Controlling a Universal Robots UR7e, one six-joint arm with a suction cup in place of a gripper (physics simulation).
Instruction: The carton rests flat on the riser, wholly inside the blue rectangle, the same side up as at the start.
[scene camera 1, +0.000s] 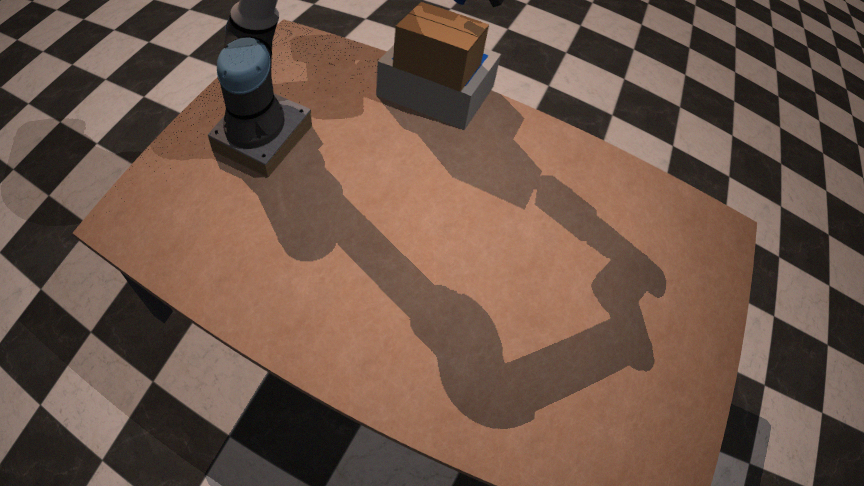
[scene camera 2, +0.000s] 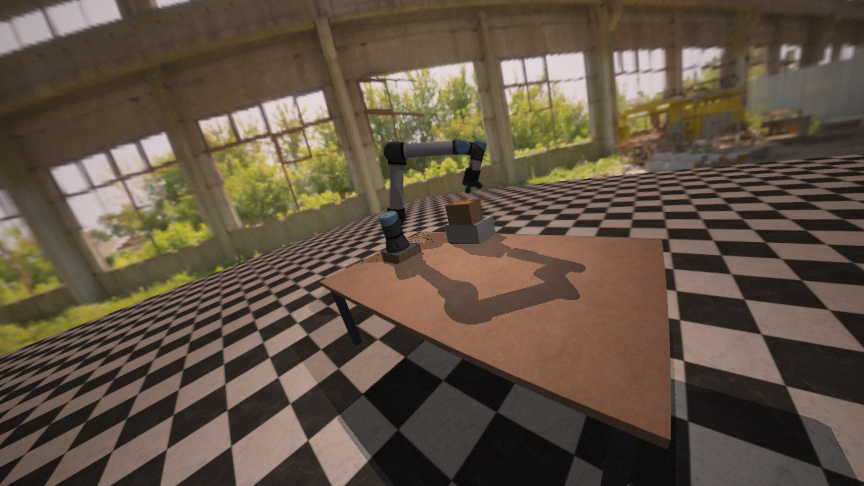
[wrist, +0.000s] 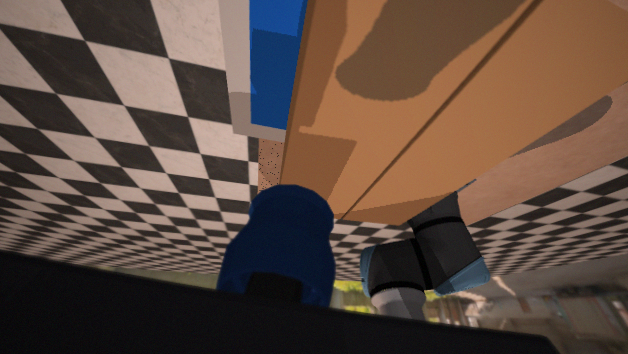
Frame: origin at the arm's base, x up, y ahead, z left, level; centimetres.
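Where they show: hand, its tool point: (scene camera 2: 467, 192) (wrist: 291, 221); arm's base, origin of its link: (scene camera 1: 254, 123) (scene camera 2: 398, 247).
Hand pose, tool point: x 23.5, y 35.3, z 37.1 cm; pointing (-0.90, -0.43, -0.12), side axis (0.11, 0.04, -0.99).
Observation:
Each offset is from my tool point to the top centre of the thing. Level surfaces: height alone.
The brown carton {dz -5.9, dx -4.5, dy -1.1 cm} (scene camera 1: 438, 54) (scene camera 2: 462, 213) (wrist: 400, 125) stands upright on the grey riser {dz -2.2, dx -17.5, dy -1.5 cm} (scene camera 1: 421, 99) (scene camera 2: 468, 233) (wrist: 237, 75), its seamed top facing up; it looks flat. Part of the blue rectangle {dz -2.2, dx -17.5, dy -1.5 cm} (scene camera 1: 484, 59) (wrist: 272, 80) shows along one side of the carton, as a wide strip in the wrist view. On the near side in scene camera 1, grey riser shows beside the carton's base and no blue shows there. My suction gripper (scene camera 1: 460, 1) (scene camera 2: 468, 190) (wrist: 291, 200) is open, with a blue cup, and hangs above the carton, apart from it. Most of the rectangle is hidden under the carton.
The brown table {dx -29.6 cm} (scene camera 1: 253, 290) (scene camera 2: 573, 338) carries the riser near its far edge. The arm's base (scene camera 1: 265, 158) (scene camera 2: 400, 253) stands on the table to the left of the riser in both scene views. The arm's shadow falls across the table. Checkered floor surrounds it.

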